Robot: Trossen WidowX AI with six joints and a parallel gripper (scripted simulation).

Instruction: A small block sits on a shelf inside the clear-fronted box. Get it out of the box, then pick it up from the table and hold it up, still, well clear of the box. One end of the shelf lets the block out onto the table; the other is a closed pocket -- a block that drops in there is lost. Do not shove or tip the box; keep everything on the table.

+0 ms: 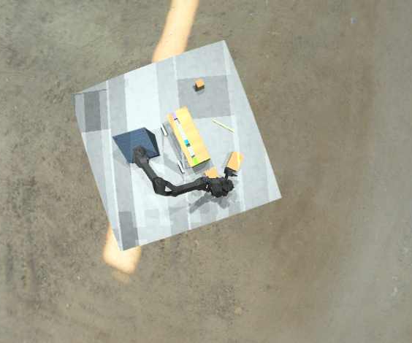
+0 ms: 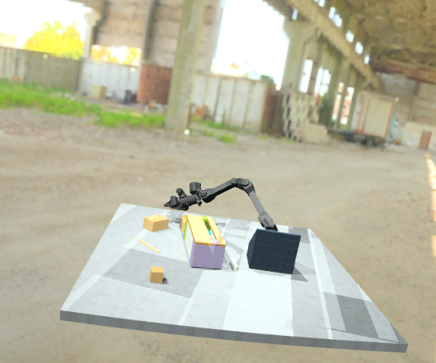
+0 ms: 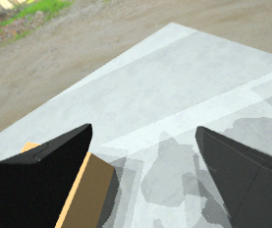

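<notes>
The teal block lies 18 cm behind my gripper tip, 39 cm to the left of it and 1 cm below it. From my gripper tip the other things lie so: tan cube: 9 cm ahead, 75 cm to the left, 7 cm below; thin stick: 11 cm ahead, 39 cm to the left, 9 cm below.
</notes>
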